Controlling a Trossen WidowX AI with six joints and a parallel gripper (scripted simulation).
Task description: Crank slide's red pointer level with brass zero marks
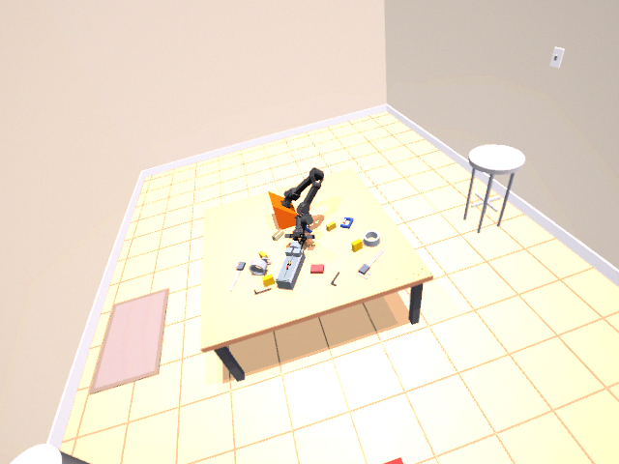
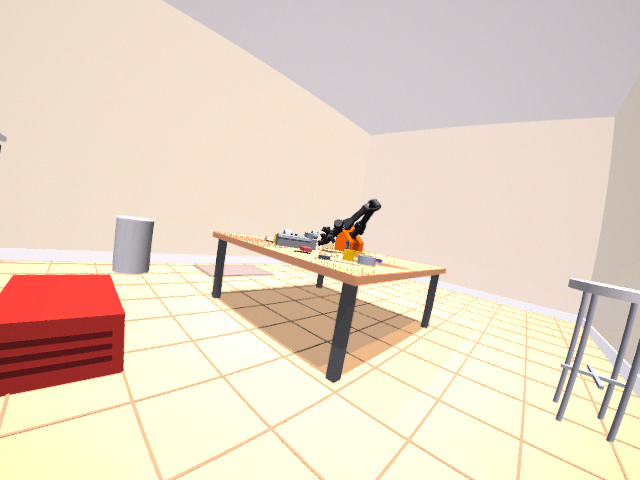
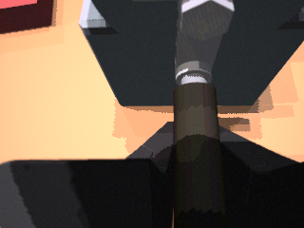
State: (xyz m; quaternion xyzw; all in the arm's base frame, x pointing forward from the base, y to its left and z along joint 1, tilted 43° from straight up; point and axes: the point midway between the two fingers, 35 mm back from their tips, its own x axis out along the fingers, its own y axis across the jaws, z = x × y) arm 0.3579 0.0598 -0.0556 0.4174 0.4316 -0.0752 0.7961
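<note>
The dark crank handle lies 30 mm above my gripper tip, 20 mm behind it and 10 mm to the left of it. The rest, counted from my gripper tip: red pointer 170 mm ahead, 100 mm to the right, 50 mm above; then red block 180 mm ahead, 70 mm to the left, 20 mm below.
</note>
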